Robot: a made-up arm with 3 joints. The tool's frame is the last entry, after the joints. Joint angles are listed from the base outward. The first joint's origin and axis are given. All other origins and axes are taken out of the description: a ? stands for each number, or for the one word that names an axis. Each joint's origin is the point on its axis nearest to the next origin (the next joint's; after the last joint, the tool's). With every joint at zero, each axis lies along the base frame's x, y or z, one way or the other. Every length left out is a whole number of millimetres.
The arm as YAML. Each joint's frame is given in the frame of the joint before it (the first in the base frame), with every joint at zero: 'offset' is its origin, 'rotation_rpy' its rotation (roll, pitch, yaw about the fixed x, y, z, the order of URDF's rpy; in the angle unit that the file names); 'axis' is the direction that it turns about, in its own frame. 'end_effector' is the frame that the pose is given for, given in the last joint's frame.
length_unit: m
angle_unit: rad
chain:
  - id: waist
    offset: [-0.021, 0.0, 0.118]
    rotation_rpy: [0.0, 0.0, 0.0]
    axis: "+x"
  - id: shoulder
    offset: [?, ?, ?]
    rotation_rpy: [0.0, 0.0, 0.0]
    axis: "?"
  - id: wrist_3
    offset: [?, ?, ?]
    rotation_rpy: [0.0, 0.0, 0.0]
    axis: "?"
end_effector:
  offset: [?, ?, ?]
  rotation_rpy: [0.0, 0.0, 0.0]
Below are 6 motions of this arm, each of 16 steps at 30 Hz.
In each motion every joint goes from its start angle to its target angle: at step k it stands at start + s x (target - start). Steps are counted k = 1, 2, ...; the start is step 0. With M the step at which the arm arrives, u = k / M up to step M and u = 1 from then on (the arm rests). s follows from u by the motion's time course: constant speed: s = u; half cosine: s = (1 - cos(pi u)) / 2; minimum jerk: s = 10 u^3 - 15 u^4 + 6 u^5.
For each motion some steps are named. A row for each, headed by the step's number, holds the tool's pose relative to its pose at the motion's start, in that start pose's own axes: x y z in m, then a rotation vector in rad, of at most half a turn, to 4 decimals.
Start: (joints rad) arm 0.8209 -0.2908 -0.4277
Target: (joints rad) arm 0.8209 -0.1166 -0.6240
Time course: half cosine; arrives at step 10
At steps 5, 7, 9, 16:
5: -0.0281 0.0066 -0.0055 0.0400 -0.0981 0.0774
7: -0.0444 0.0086 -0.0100 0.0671 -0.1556 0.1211
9: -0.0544 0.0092 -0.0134 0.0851 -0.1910 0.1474
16: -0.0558 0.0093 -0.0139 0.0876 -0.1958 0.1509

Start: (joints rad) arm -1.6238 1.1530 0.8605
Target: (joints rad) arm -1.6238 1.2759 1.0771
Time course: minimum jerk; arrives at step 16
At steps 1, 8, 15, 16:
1: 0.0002 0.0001 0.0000 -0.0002 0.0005 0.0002
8: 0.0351 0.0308 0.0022 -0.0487 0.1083 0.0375
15: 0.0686 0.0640 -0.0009 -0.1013 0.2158 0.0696
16: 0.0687 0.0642 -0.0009 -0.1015 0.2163 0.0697

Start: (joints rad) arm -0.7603 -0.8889 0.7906
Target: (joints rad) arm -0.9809 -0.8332 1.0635
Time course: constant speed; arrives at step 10
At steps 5, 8, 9, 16:
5: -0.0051 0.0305 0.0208 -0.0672 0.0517 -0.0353
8: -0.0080 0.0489 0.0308 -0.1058 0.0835 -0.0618
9: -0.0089 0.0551 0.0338 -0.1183 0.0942 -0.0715
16: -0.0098 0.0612 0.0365 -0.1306 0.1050 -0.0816

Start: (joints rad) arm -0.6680 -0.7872 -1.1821
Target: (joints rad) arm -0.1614 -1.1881 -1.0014
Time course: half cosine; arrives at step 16
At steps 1, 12, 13, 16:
1: 0.0004 -0.0002 -0.0002 -0.0023 0.0052 -0.0046
12: 0.0303 -0.0284 -0.0383 -0.1898 0.5075 -0.3766
13: 0.0314 -0.0314 -0.0424 -0.2028 0.5477 -0.4010
16: 0.0326 -0.0357 -0.0483 -0.2204 0.6028 -0.4334

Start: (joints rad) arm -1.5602 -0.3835 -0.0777
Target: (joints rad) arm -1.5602 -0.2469 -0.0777
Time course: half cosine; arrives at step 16
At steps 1, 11, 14, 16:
1: 0.0000 0.0003 0.0000 0.0001 0.0000 0.0013
11: 0.0028 0.0219 -0.0002 0.0082 0.0000 0.1059
14: 0.0031 0.0271 -0.0002 0.0102 0.0000 0.1310
16: 0.0031 0.0282 -0.0002 0.0106 0.0000 0.1362

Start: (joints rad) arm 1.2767 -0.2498 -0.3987
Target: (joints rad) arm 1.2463 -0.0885 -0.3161
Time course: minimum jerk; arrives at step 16
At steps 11, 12, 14, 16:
11: 0.0242 0.0244 0.0027 0.0243 0.0631 0.1323
12: 0.0263 0.0269 0.0029 0.0261 0.0691 0.1448
14: 0.0286 0.0299 0.0031 0.0280 0.0760 0.1590
16: 0.0291 0.0305 0.0032 0.0283 0.0773 0.1616

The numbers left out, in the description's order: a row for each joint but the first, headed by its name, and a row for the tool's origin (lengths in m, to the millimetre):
shoulder: xyz 0.0 -0.053 0.005, axis +z
wrist_3: xyz 0.257 -0.037 0.0, axis +y
tool: xyz -0.028 0.0 0.315

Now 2 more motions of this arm.
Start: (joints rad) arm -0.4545 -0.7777 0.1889
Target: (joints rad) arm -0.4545 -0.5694 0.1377
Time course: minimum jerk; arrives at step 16
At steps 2, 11, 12, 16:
2: -0.0001 0.0010 0.0000 -0.0006 -0.0008 0.0033
11: -0.0110 0.0474 -0.0010 -0.0285 -0.0419 0.1684
12: -0.0124 0.0515 -0.0012 -0.0308 -0.0458 0.1842
16: -0.0144 0.0572 -0.0015 -0.0339 -0.0510 0.2056

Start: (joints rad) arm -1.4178 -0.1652 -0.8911
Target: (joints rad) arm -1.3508 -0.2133 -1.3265
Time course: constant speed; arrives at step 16
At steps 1, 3, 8, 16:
1: -0.0088 -0.0007 -0.0011 0.0002 -0.0265 -0.0051
3: -0.0264 -0.0018 -0.0040 0.0001 -0.0795 -0.0153
8: -0.0697 -0.0030 -0.0151 -0.0024 -0.2118 -0.0408
16: -0.1351 -0.0007 -0.0436 -0.0138 -0.4226 -0.0809

